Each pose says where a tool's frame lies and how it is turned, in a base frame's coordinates. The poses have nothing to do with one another.
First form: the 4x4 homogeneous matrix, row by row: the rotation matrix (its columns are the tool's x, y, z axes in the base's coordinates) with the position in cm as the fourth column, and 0 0 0 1 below. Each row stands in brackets.
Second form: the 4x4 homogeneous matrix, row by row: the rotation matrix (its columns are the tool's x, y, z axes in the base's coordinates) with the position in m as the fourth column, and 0 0 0 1 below. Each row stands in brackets. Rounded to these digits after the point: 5 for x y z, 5 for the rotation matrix.
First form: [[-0.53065 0.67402 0.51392 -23.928], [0.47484 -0.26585 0.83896 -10.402], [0.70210 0.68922 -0.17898 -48.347], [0 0 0 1]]
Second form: [[-0.53065 0.67402 0.51392 -0.23928], [0.47484 -0.26585 0.83896 -0.10402], [0.70210 0.68922 -0.17898 -0.48347], [0 0 0 1]]
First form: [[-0.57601 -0.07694 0.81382 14.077], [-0.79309 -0.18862 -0.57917 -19.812], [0.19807 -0.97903 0.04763 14.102], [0 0 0 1]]
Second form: [[-0.57601 -0.07694 0.81382 0.14077], [-0.79309 -0.18862 -0.57917 -0.19812], [0.19807 -0.97903 0.04763 0.14102], [0 0 0 1]]
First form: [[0.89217 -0.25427 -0.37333 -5.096], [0.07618 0.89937 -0.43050 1.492], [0.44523 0.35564 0.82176 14.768], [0 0 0 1]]
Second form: [[0.89217 -0.25427 -0.37333 -0.05096], [0.07618 0.89937 -0.43050 0.01492], [0.44523 0.35564 0.82176 0.14768], [0 0 0 1]]
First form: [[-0.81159 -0.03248 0.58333 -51.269], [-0.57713 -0.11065 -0.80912 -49.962], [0.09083 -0.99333 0.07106 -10.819], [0 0 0 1]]
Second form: [[-0.81159 -0.03248 0.58333 -0.51269], [-0.57713 -0.11065 -0.80912 -0.49962], [0.09083 -0.99333 0.07106 -0.10819], [0 0 0 1]]
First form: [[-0.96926 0.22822 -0.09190 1.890], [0.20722 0.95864 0.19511 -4.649], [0.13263 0.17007 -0.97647 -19.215], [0 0 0 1]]
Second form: [[-0.96926 0.22822 -0.09190 0.01890], [0.20722 0.95864 0.19511 -0.04649], [0.13263 0.17007 -0.97647 -0.19215], [0 0 0 1]]
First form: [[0.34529 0.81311 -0.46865 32.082], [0.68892 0.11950 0.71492 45.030], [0.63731 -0.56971 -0.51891 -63.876], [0 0 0 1]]
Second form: [[0.34529 0.81311 -0.46865 0.32082], [0.68892 0.11950 0.71492 0.45030], [0.63731 -0.56971 -0.51891 -0.63876], [0 0 0 1]]
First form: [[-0.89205 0.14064 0.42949 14.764], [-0.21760 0.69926 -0.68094 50.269], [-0.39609 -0.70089 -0.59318 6.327], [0 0 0 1]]
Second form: [[-0.89205 0.14064 0.42949 0.14764], [-0.21760 0.69926 -0.68094 0.50269], [-0.39609 -0.70089 -0.59318 0.06327], [0 0 0 1]]
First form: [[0.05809 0.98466 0.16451 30.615], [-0.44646 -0.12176 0.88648 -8.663], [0.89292 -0.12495 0.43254 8.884], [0 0 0 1]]
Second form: [[0.05809 0.98466 0.16451 0.30615], [-0.44646 -0.12176 0.88648 -0.08663], [0.89292 -0.12495 0.43254 0.08884], [0 0 0 1]]
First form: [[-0.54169 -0.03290 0.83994 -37.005], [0.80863 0.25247 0.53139 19.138], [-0.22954 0.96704 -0.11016 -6.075], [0 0 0 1]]
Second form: [[-0.54169 -0.03290 0.83994 -0.37005], [0.80863 0.25247 0.53139 0.19138], [-0.22954 0.96704 -0.11016 -0.06075], [0 0 0 1]]
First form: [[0.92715 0.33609 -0.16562 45.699], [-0.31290 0.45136 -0.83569 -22.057], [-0.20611 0.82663 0.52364 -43.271], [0 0 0 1]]
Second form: [[0.92715 0.33609 -0.16562 0.45699], [-0.31290 0.45136 -0.83569 -0.22057], [-0.20611 0.82663 0.52364 -0.43271], [0 0 0 1]]
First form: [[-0.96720 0.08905 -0.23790 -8.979], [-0.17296 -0.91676 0.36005 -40.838], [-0.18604 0.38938 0.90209 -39.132], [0 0 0 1]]
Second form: [[-0.96720 0.08905 -0.23790 -0.08979], [-0.17296 -0.91676 0.36005 -0.40838], [-0.18604 0.38938 0.90209 -0.39132], [0 0 0 1]]
